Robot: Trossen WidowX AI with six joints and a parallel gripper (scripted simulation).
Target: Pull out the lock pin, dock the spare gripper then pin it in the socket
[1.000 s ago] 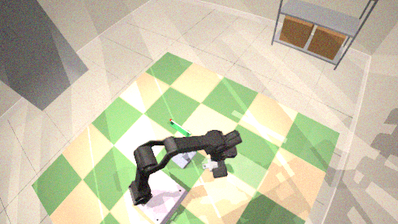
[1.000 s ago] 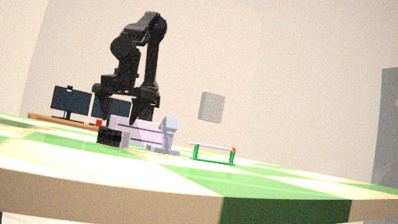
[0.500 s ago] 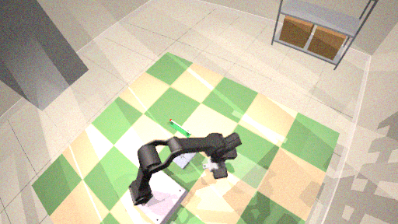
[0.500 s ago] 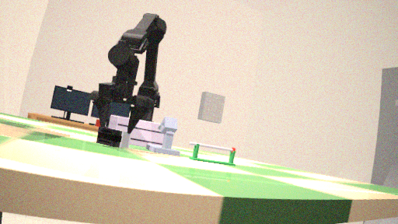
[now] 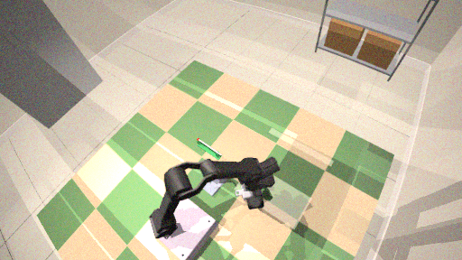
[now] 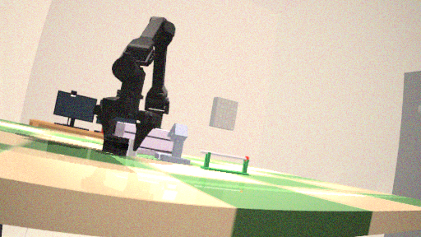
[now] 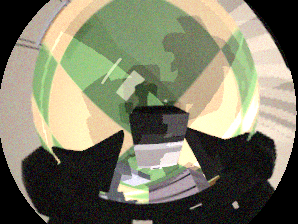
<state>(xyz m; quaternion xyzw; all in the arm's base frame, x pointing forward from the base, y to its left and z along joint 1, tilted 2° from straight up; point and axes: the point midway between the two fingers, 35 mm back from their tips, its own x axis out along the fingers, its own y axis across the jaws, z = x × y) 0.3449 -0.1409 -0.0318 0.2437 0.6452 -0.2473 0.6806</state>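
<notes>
My gripper tip is 70 mm past the socket, 160 mm to the right of it and 40 mm below it. From my gripper tip the other things lie so: spare gripper (20 mm behind, 10 mm to the left, 10 mm above).
</notes>
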